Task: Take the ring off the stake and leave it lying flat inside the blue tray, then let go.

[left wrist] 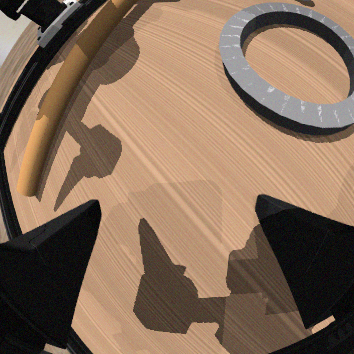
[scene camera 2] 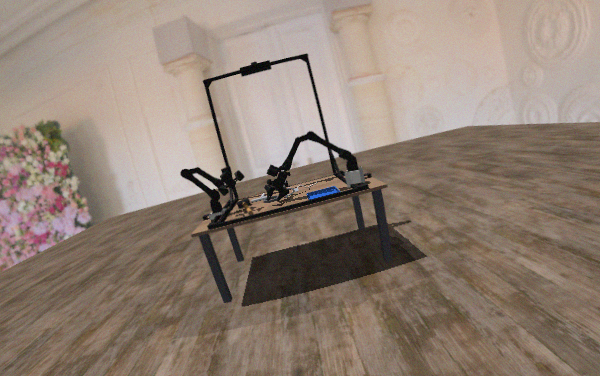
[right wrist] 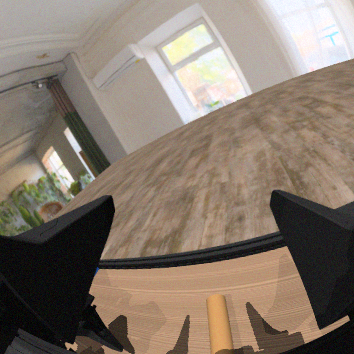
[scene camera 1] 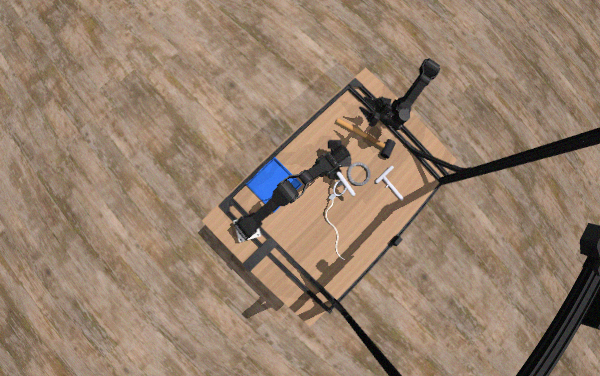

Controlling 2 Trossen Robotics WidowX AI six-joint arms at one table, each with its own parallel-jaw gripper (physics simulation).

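Places are measured from the left arm's base along level axes (x back, y left, z down), in millimetres.
Pixels of known places: left gripper, fingertip midpoint: (left wrist: 180, 205) (scene camera 2: 272, 201); right gripper, fingertip midpoint: (scene camera 2: 232, 184) (right wrist: 193, 201) (scene camera 1: 361, 102); left arm's base, link origin: (scene camera 2: 353, 169) (scene camera 1: 246, 228); right arm's base, link origin: (left wrist: 53, 16) (scene camera 2: 217, 211) (scene camera 1: 393, 113).
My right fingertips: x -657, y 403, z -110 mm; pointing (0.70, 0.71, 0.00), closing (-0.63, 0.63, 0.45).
Observation:
For each thing: its top centre in the pictures, then the offset to it from my right fingertips. "pt": a spot on its surface instead.
- grey ring, top centre: (left wrist: 302, 47) (scene camera 1: 359, 173) dz +196, dx +56, dy -298 mm
- white T-shaped piece, surface spot: (scene camera 1: 392, 189) pt dz +195, dx -92, dy -424 mm
- white bar, top centre: (scene camera 1: 346, 183) dz +103, dx +163, dy -334 mm
- blue tray, top centre: (scene camera 1: 274, 184) (scene camera 2: 322, 192) dz +188, dx +481, dy -233 mm
- mallet, top centre: (left wrist: 59, 43) (scene camera 1: 366, 133) (scene camera 2: 245, 203) dz +161, dx -37, dy -116 mm
- thin white cord, surface spot: (scene camera 1: 337, 235) pt dz +205, dx +255, dy -559 mm
A grey ring (scene camera 1: 351, 181) (left wrist: 300, 114) with a dark side lies flat on the table, with no post through it. A white T-shaped piece (scene camera 1: 392, 189) lies right of it in scene camera 1. A white bar (scene camera 1: 346, 183) lies at its left, by a small white loop. I cannot tell which is the stake. The blue tray (scene camera 1: 266, 178) (scene camera 2: 323, 193) shows no ring in its visible part; my left arm crosses over its edge. My left gripper (scene camera 1: 333, 160) (left wrist: 180, 205) is open and empty, above the table beside the grey ring. My right gripper (scene camera 1: 366, 116) (right wrist: 193, 201) is open and empty near the table's end.
A mallet (scene camera 1: 357, 131) (left wrist: 60, 100) (right wrist: 220, 325) with a wooden handle and black head lies between the right gripper and the grey ring. A thin white cord (scene camera 1: 336, 235) runs from the small loop. A black frame (scene camera 1: 342, 289) (scene camera 2: 218, 132) stands around the table.

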